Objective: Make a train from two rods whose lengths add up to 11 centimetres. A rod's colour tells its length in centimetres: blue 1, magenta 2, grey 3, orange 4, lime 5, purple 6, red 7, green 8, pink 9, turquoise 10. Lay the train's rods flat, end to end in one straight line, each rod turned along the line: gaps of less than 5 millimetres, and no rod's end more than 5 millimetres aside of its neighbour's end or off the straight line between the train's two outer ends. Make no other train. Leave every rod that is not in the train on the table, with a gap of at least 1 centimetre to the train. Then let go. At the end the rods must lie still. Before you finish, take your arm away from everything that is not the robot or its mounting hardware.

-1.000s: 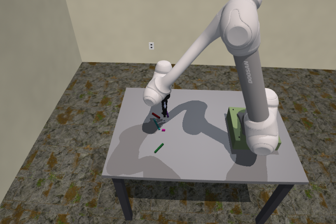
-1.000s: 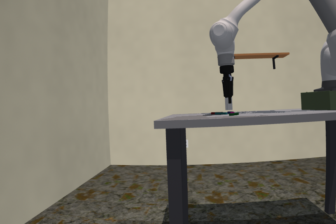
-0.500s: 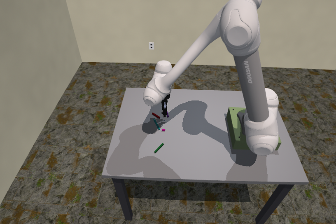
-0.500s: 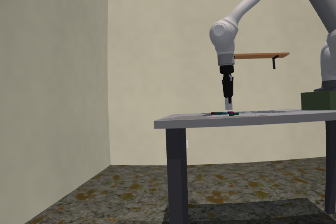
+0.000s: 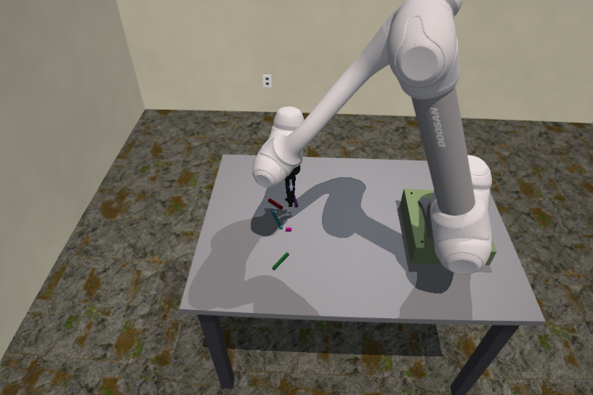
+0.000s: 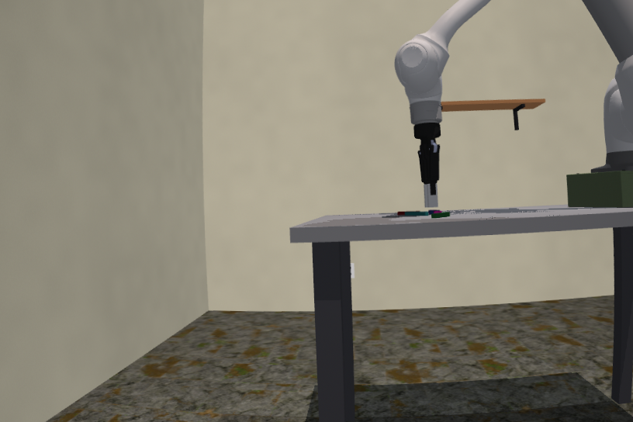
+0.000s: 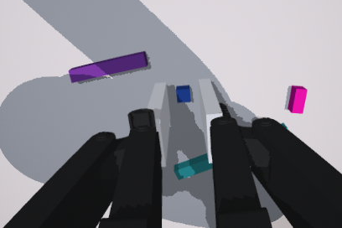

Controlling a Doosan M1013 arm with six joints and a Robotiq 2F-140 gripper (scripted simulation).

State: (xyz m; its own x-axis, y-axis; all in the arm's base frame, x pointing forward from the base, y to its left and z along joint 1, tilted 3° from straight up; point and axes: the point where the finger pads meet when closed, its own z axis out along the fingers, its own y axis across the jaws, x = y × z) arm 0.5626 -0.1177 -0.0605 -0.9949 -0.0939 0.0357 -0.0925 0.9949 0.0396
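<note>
Now: hand 5 cm above the blue rod. The rest, counted from my hand: turquoise rod 5 cm below, 5 cm ahead, 4 cm to the left; then purple rod 6 cm to the right, 5 cm below, 2 cm behind; then red rod 6 cm ahead, 5 cm below, 4 cm to the right.
</note>
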